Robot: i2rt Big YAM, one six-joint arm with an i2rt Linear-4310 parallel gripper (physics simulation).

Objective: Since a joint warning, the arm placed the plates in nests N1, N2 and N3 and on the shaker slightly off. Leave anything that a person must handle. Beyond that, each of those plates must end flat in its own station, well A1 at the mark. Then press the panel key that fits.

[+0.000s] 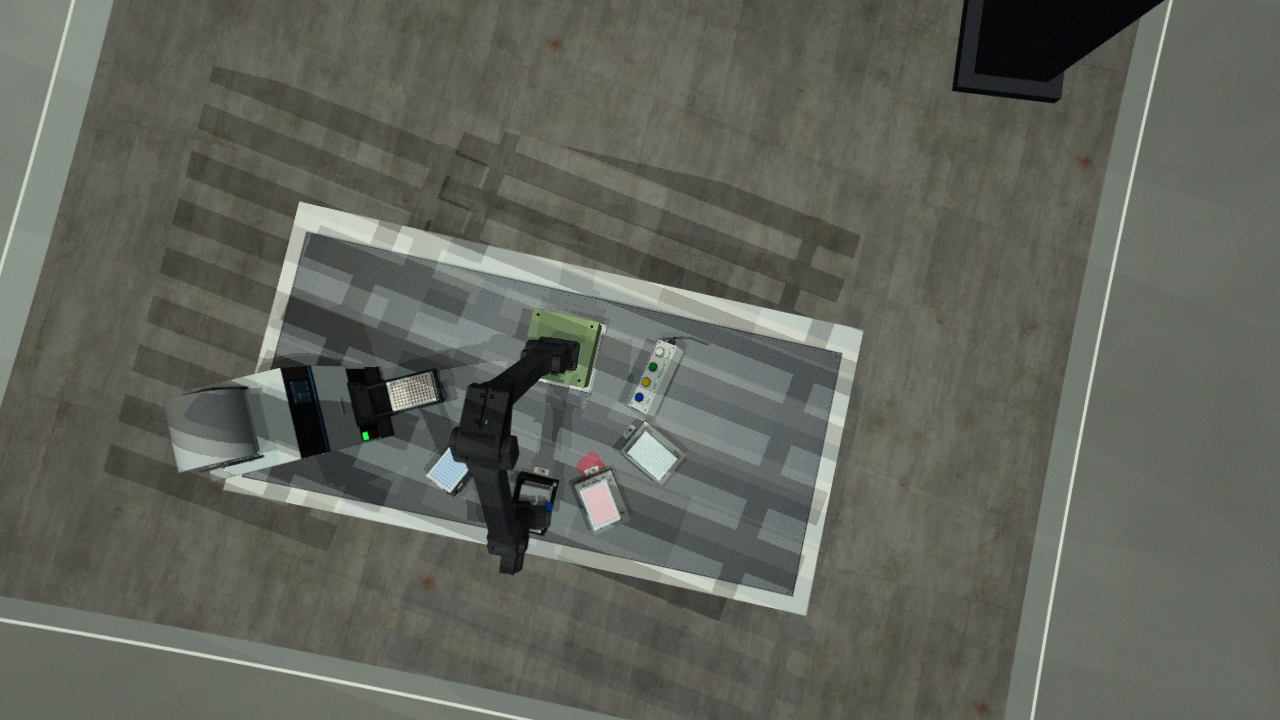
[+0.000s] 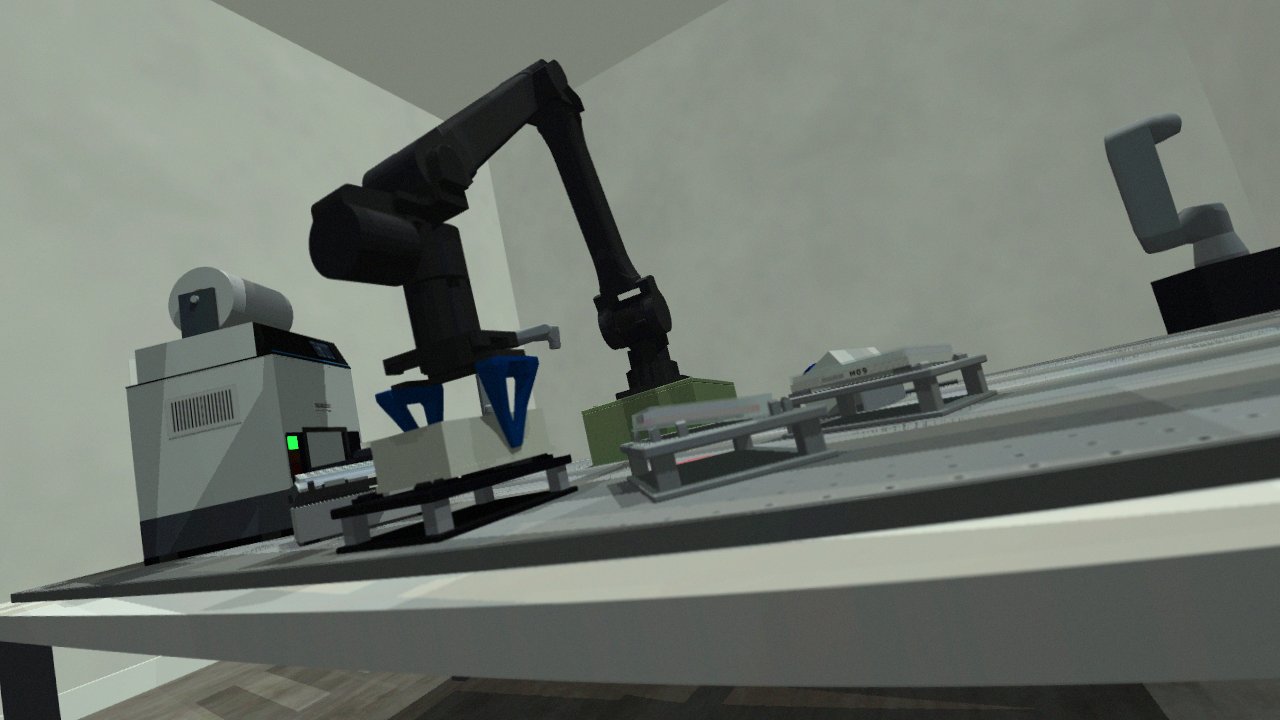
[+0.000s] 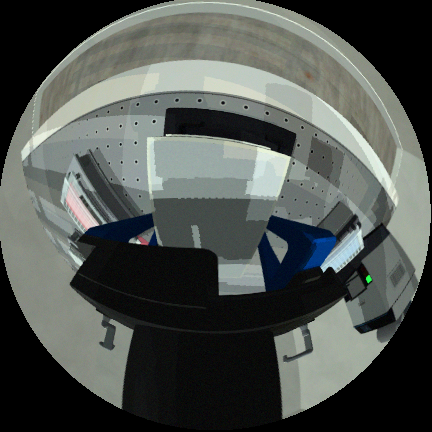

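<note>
My gripper [image 2: 460,436] [image 3: 209,216] [image 1: 535,495] has blue fingers standing wide on the two sides of a white-grey plate [image 2: 439,455] [image 3: 217,181], and it is shut on that plate. The plate is low over the black nest [image 2: 447,499] [image 3: 225,125] [image 1: 536,476]; I cannot tell whether it touches the nest. A pink plate [image 1: 597,503] [image 2: 697,413] [image 3: 78,201] lies in the grey nest to the right. A white plate [image 1: 652,453] [image 2: 863,360] lies in the nest beyond that. A light-blue plate [image 1: 446,470] lies left of the arm. The key panel [image 1: 655,376] is behind the nests.
A grey instrument [image 1: 305,412] [image 2: 223,429] [image 3: 382,278] stands at the table's left end with a well plate [image 1: 412,390] on its tray. The arm's green base [image 1: 582,345] [image 2: 662,407] is at the back. A red tag [image 1: 589,463] lies by the pink plate. The table's front edge [image 2: 805,573] is close.
</note>
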